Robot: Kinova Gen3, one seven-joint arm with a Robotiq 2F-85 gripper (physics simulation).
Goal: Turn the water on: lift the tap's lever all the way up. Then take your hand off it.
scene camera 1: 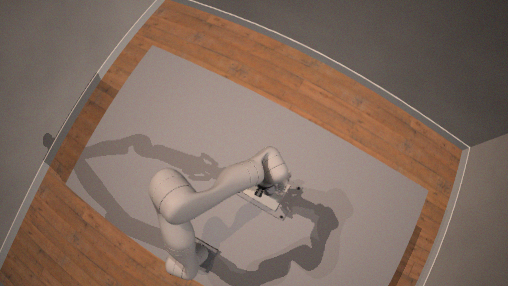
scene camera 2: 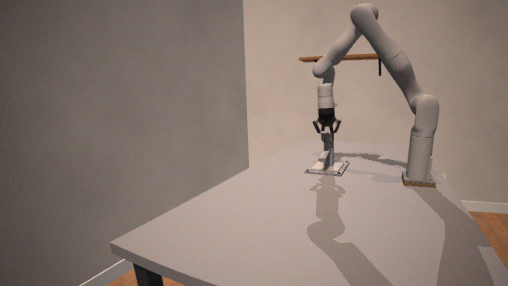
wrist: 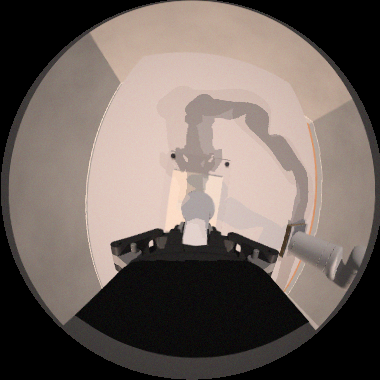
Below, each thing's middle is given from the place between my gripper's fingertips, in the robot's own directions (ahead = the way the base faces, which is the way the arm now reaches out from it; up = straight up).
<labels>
The lever (wrist: pixel 197 207) is 1 cm to the left of my hand and 2 cm above it. The rest, counted from my hand: base plate (wrist: pixel 181 161) (3 cm to the right, 13 cm below).
</labels>
